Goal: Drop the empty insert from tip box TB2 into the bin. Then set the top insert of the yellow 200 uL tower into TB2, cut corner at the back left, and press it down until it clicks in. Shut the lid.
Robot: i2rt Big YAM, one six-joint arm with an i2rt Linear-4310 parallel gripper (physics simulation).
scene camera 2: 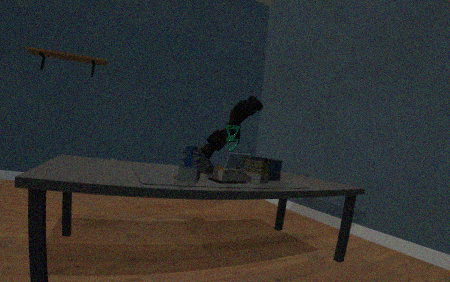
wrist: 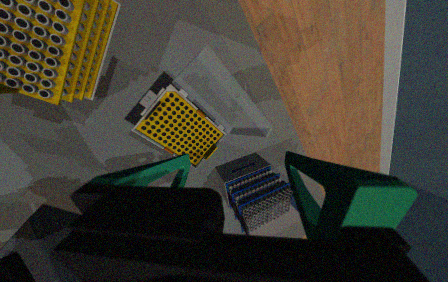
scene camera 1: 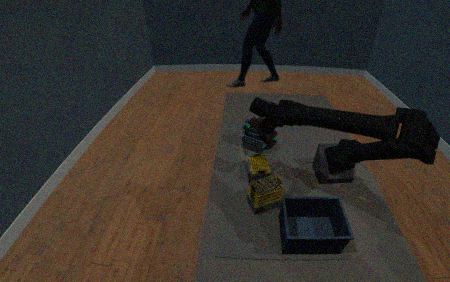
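Tip box TB2 point(wrist: 162, 81) point(scene camera 2: 232, 176) stands open in the wrist view, its clear lid point(wrist: 222, 92) point(scene camera 2: 238, 160) tipped back. A yellow insert point(wrist: 180, 126) point(scene camera 1: 259, 164) with dark, empty holes sits in it. The yellow 200 uL tower point(wrist: 35, 50) point(scene camera 1: 266, 192) point(scene camera 2: 256, 166), stacked inserts full of tips, stands at the wrist view's upper left, partly cut off. The dark blue bin point(scene camera 1: 316, 245) point(scene camera 2: 274, 170) stands near the tower. My green-fingered gripper point(wrist: 234, 158) point(scene camera 1: 260, 134) point(scene camera 2: 232, 148) is open and empty, high above the table near the blue tower, away from TB2.
A tower of blue inserts point(wrist: 265, 202) point(scene camera 2: 191, 156) on a grey base stands beside TB2, below my fingers in the wrist view. The arm's base point(scene camera 1: 332, 172) is to the right in scene camera 1. A person point(scene camera 1: 260, 37) is on the floor beyond the table.
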